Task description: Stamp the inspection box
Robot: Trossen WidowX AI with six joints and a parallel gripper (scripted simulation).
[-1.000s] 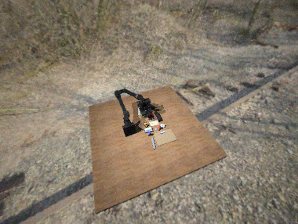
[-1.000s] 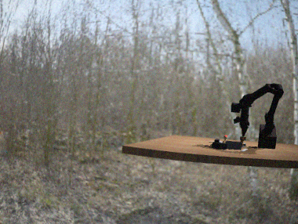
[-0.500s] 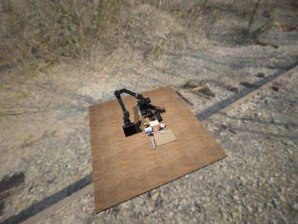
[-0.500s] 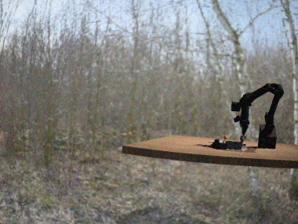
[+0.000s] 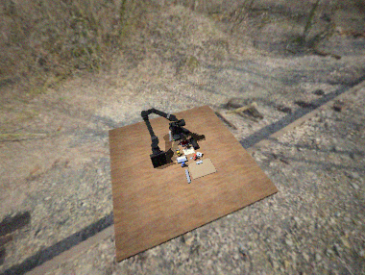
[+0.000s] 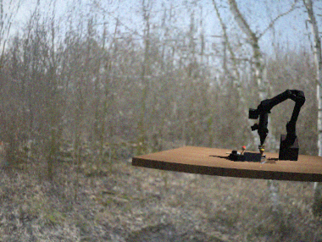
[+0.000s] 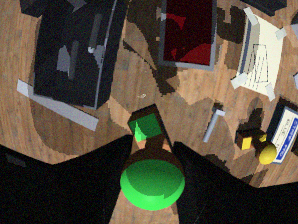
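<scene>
The red ink pad is 10 cm ahead of my gripper tip, 9 cm below it and 1 cm to the right of it. Also, from my gripper tip: card: 12 cm to the right, 11 cm ahead, 10 cm below; then long black block: 18 cm ahead, 8 cm below, 5 cm to the right; then green-knobbed stamp: right at my gripper tip.
</scene>
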